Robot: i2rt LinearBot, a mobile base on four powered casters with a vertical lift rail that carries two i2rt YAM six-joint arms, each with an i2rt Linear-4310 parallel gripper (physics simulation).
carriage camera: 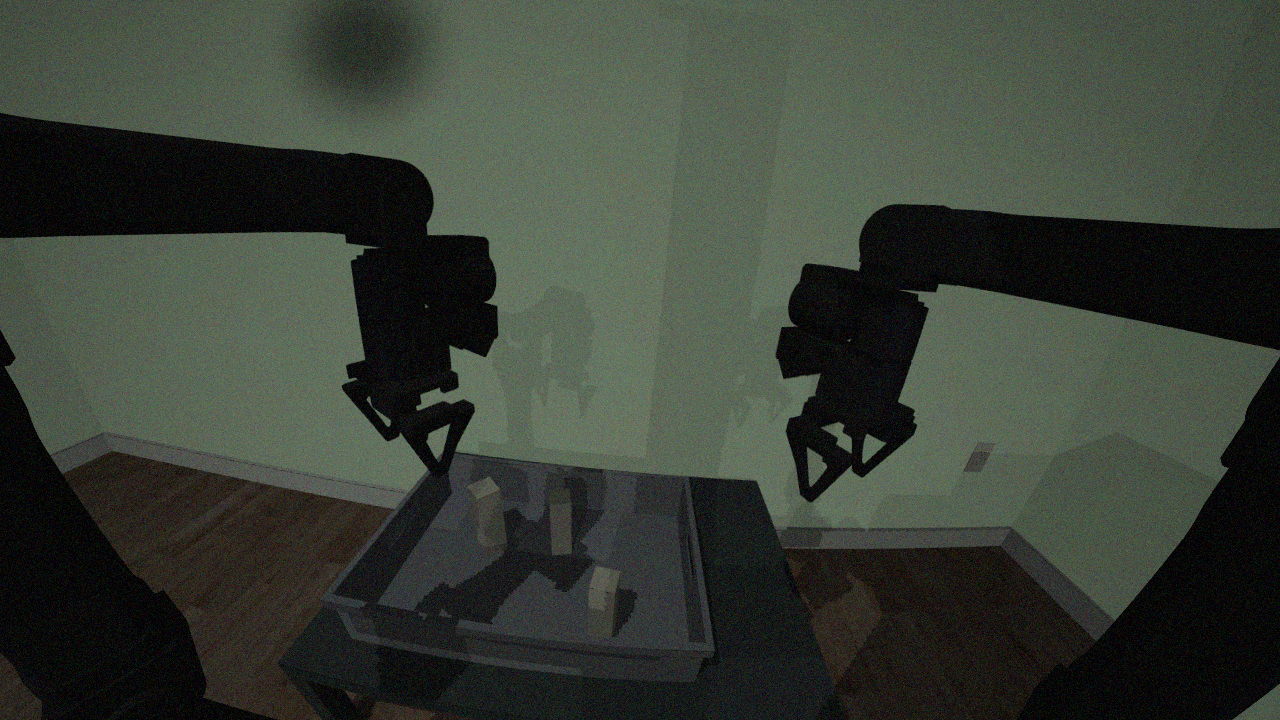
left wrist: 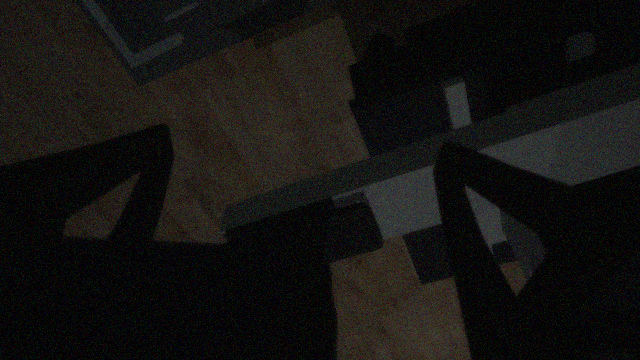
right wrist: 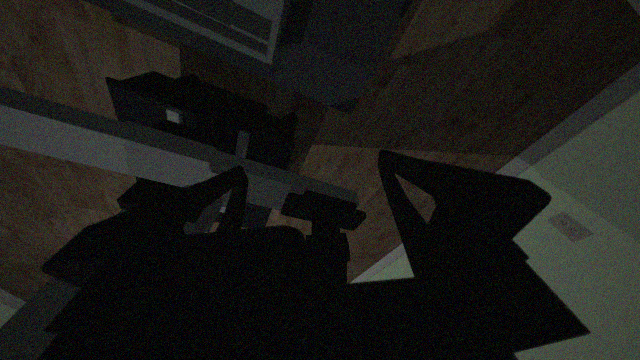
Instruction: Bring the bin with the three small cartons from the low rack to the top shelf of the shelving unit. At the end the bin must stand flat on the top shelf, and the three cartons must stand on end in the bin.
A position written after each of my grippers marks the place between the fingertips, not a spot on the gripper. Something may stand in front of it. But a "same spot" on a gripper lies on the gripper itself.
my left gripper: carriage camera 415,455; left wrist 308,148; not seen in the right wrist view (out of frame)
my right gripper: carriage camera; right wrist; not seen in the left wrist view (out of frame)
same spot on my right gripper: (carriage camera: 803,431) = (right wrist: 80,287)
